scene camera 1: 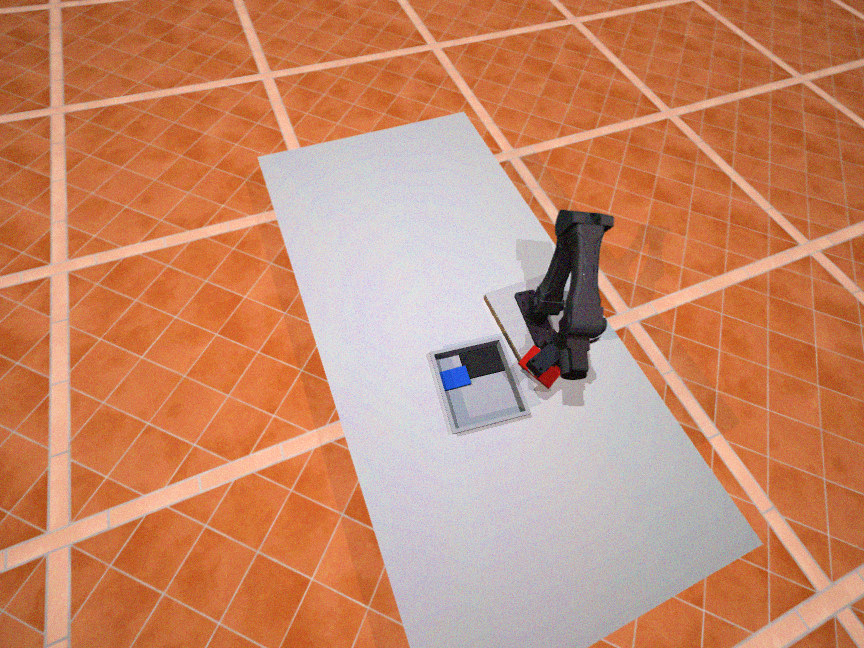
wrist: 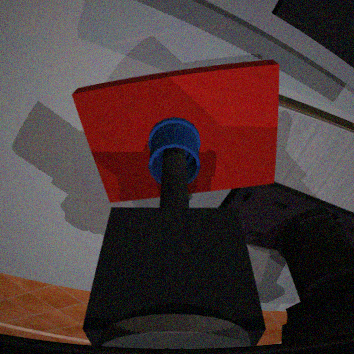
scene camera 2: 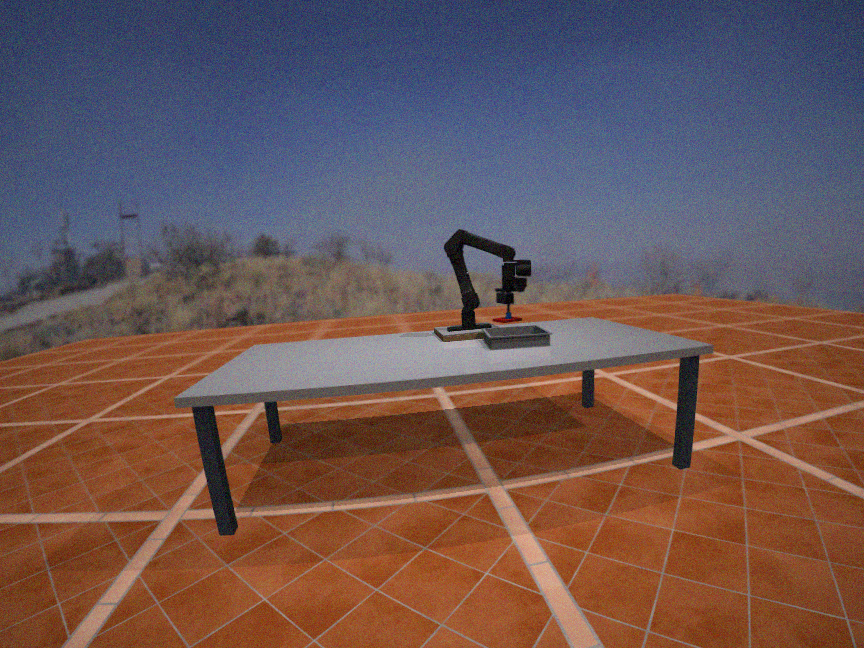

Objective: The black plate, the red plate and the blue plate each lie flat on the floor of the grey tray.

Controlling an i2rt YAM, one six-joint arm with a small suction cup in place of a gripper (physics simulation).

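Where they show: end effector, tool point: (wrist: 174, 133) (scene camera 2: 508, 320); arm's base, origin of the base link: (scene camera 1: 534, 318) (wrist: 304, 224) (scene camera 2: 469, 328).
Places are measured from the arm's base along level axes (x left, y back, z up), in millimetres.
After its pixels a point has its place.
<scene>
My suction cup (scene camera 2: 508, 315) (wrist: 174, 145) holds the red plate (scene camera 1: 549, 378) @(x 211, y -52, z 43 mm) (scene camera 2: 499, 319) @(x 129, y -82, z 45 mm) (wrist: 240, 100) @(x 153, y -95, z 44 mm) by its top face. The plate hangs roughly level above the table, outside the grey tray (scene camera 1: 492, 424) @(x 288, y -244, z 18 mm) (scene camera 2: 519, 341) @(x 161, y -349, z -7 mm) and to its right in scene camera 1. The cup is hidden there by the arm. The black plate (scene camera 1: 484, 360) @(x 93, y -196, z -20 mm) (wrist: 325, 25) @(x 98, y -159, z -20 mm) lies in the tray's upper right corner in scene camera 1. The blue plate (scene camera 1: 455, 377) @(x 127, y -299, z -14 mm) is by the left wall, its right edge seeming to overlap the black plate's corner; I cannot tell if it is flat.
The arm's base (scene camera 1: 533, 317) @(x 17, y -25, z 46 mm) stands on a light board (scene camera 1: 508, 299) @(x -86, y -58, z -2 mm) (scene camera 2: 453, 336) @(x -80, y -119, z -11 mm) with a brown edge, close beside the tray. The tray has raised walls. The grey table's long edge (scene camera 1: 669, 390) runs to the right of the arm in scene camera 1.
</scene>
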